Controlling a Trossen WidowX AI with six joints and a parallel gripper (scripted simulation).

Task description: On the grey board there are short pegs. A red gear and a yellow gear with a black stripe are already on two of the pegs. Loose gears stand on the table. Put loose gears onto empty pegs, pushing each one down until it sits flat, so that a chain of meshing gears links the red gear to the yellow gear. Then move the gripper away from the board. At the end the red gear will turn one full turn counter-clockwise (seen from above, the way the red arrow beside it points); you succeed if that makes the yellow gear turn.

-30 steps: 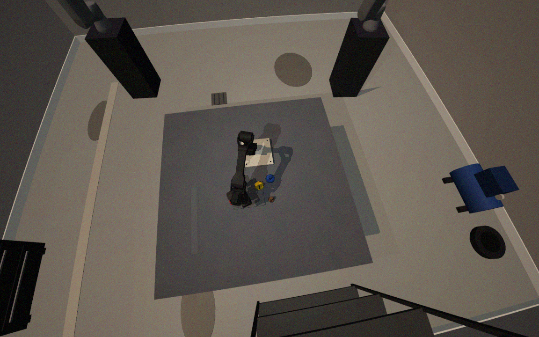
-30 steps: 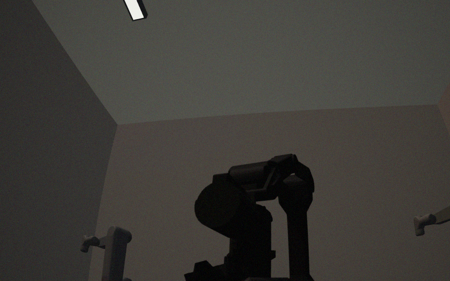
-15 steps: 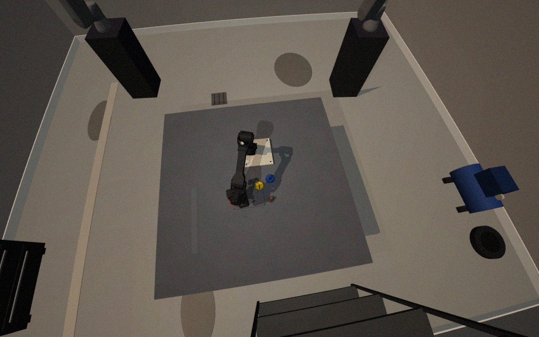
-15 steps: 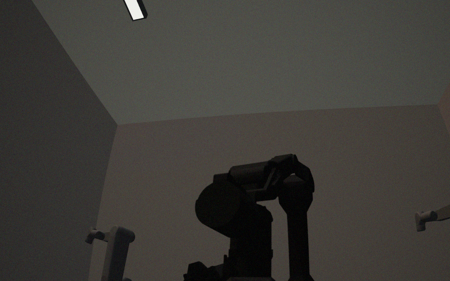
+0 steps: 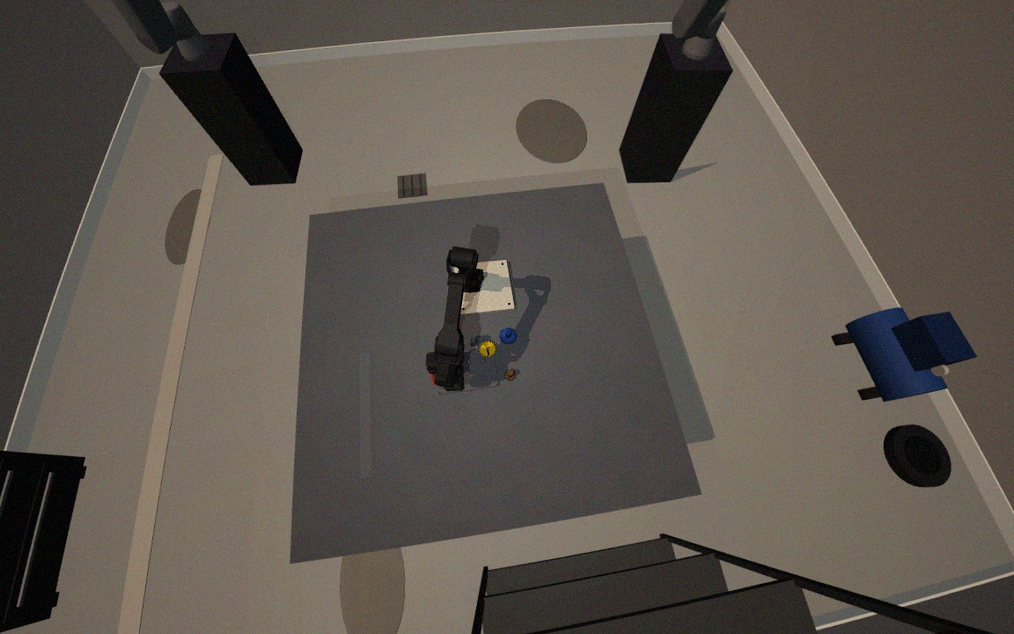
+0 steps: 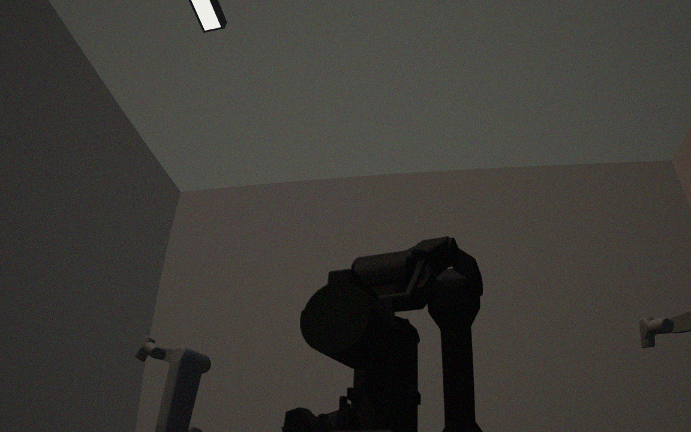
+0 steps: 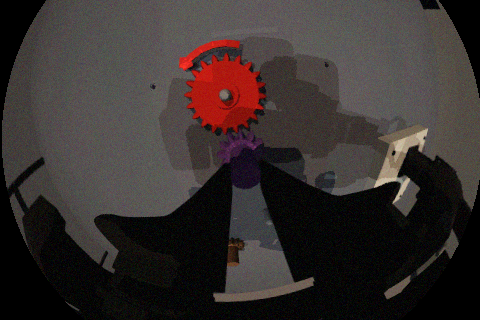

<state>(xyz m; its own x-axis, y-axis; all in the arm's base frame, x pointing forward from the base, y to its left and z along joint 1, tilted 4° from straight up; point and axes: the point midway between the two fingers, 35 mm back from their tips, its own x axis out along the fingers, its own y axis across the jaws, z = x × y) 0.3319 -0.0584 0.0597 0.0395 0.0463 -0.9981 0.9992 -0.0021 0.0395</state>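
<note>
Now: the purple gear 10 mm below my gripper tip. Also, from my gripper tip: brown gear (20 mm ahead, 180 mm to the left, 30 mm below); yellow gear (70 mm behind, 110 mm to the left, 30 mm below); red gear (10 mm ahead, 50 mm to the right, 30 mm below).
</note>
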